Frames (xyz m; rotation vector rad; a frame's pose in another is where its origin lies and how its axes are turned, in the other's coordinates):
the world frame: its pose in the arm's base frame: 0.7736 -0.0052 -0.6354 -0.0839 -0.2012 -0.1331
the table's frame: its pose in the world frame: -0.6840 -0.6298 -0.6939 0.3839 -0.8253 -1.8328
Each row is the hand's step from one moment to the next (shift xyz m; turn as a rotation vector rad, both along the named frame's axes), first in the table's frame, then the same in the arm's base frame.
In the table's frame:
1: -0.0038 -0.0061 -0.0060 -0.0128 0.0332 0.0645
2: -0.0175 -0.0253 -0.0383 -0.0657 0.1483 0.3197
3: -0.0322 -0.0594 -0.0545 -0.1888 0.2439 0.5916
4: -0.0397 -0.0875 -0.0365 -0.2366 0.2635 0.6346
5: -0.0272 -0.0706 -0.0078 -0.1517 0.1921 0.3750
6: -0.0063 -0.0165 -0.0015 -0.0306 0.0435 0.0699
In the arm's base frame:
1: 0.0030 0.0016 -0.0087 -0.0198 0.0350 0.0617
2: 0.0226 0.0015 -0.0436 -0.1052 0.1792 0.2921
3: 0.0244 0.0137 -0.0822 -0.1735 0.3948 0.5091
4: 0.0023 0.0356 -0.0964 -0.1666 0.4515 0.5445
5: -0.0153 0.0355 -0.0655 -0.0738 0.2681 0.3510
6: -0.0038 0.0084 -0.0151 -0.0086 0.0501 0.0716

